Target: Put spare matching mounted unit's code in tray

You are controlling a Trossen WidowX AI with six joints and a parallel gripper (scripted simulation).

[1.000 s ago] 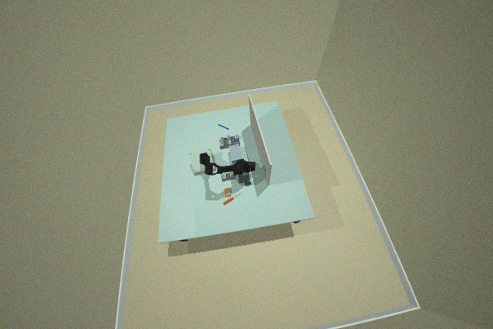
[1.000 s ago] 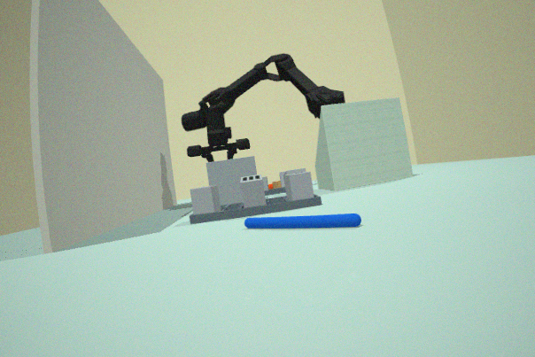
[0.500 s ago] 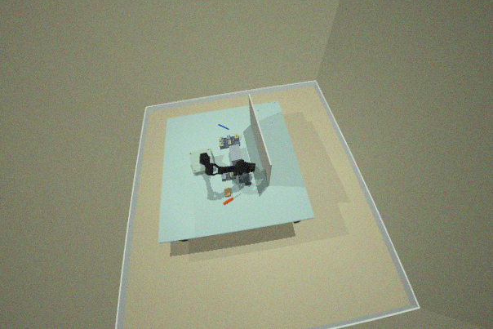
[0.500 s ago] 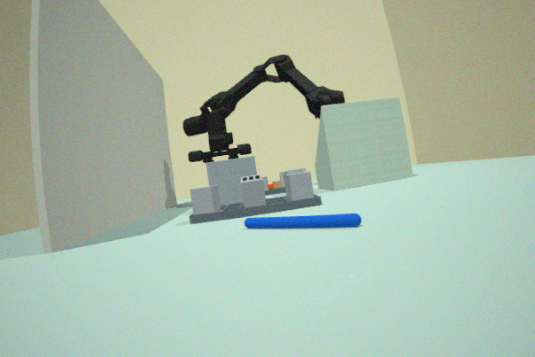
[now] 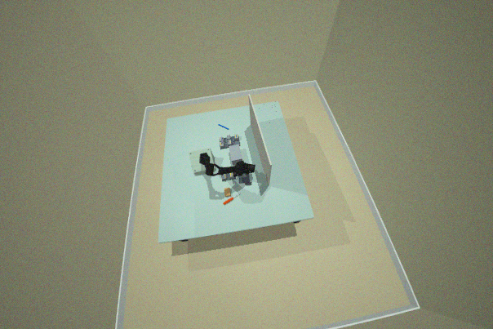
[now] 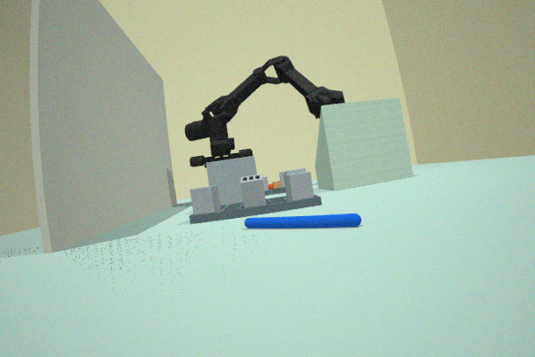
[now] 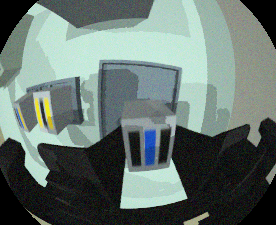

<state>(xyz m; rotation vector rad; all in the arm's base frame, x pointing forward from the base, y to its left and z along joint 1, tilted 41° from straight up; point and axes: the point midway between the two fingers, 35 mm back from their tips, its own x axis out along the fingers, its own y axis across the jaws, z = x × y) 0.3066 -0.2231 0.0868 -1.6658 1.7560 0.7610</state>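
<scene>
My gripper tip is 4 cm above the dark grey tray. Round my gripper tip: partition wall 20 cm ahead, 20 cm to the left, 18 cm above; then mounted unit 3 cm behind, 22 cm to the left, 1 cm above; then tan block 18 cm behind, 11 cm to the right, 3 cm below.
</scene>
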